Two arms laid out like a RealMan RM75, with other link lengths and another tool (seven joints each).
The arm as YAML. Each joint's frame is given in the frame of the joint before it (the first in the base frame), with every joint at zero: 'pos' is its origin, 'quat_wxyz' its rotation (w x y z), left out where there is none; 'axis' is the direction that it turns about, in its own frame. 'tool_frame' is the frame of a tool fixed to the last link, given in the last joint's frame.
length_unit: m
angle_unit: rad
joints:
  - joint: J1
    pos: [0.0, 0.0, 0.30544]
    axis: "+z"
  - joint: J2
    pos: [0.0, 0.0, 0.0]
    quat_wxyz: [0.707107, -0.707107, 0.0, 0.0]
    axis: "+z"
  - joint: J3
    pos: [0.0, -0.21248, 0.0]
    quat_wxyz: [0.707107, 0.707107, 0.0, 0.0]
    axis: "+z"
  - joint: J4
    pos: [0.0, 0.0, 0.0]
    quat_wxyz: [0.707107, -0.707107, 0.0, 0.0]
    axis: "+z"
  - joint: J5
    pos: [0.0, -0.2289, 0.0]
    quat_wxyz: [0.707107, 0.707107, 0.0, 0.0]
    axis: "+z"
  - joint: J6
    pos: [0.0, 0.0, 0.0]
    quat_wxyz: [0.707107, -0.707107, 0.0, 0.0]
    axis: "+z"
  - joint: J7
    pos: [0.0, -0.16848, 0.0]
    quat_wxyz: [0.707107, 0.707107, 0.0, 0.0]
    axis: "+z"
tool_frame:
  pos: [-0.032, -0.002, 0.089]
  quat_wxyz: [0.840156, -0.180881, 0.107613, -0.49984]
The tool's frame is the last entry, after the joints.
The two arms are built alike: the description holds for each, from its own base.
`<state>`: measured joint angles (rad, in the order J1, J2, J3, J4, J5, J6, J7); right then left.
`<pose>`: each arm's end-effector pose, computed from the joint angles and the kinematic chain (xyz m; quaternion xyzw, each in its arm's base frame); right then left.
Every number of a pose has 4 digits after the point. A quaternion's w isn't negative.
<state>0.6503 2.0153 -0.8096 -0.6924 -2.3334 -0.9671 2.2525 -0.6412 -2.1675 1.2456 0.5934 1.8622 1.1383 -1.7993</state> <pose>0.2866 0.5008 0.0441 -0.9888 0.0531 -0.0818 0.1133 -0.1815 0.3453 -0.1419 0.6147 0.7108 0.3069 0.1509</pose>
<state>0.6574 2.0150 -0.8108 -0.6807 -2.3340 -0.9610 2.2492 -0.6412 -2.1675 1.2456 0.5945 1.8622 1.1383 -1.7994</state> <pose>0.2859 0.5014 0.0415 -0.9890 0.0519 -0.0827 0.1115 -0.1813 0.3456 -0.1418 0.6150 0.7104 0.3071 0.1509</pose>
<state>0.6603 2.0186 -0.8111 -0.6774 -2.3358 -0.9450 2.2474 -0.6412 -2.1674 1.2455 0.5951 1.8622 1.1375 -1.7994</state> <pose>0.2860 0.5034 0.0412 -0.9882 0.0516 -0.0852 0.1160 -0.1813 0.3460 -0.1416 0.6152 0.7102 0.3074 0.1504</pose>
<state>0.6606 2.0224 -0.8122 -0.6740 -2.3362 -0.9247 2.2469 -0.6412 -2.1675 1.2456 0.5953 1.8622 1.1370 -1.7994</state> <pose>0.2876 0.5054 0.0415 -0.9872 0.0533 -0.0878 0.1223 -0.1813 0.3461 -0.1416 0.6153 0.7101 0.3075 0.1502</pose>
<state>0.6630 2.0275 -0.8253 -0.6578 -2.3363 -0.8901 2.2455 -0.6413 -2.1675 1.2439 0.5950 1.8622 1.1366 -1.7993</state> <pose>0.2907 0.5066 0.0374 -0.9860 0.0550 -0.0944 0.1262 -0.1813 0.3465 -0.1414 0.6149 0.7102 0.3082 0.1499</pose>
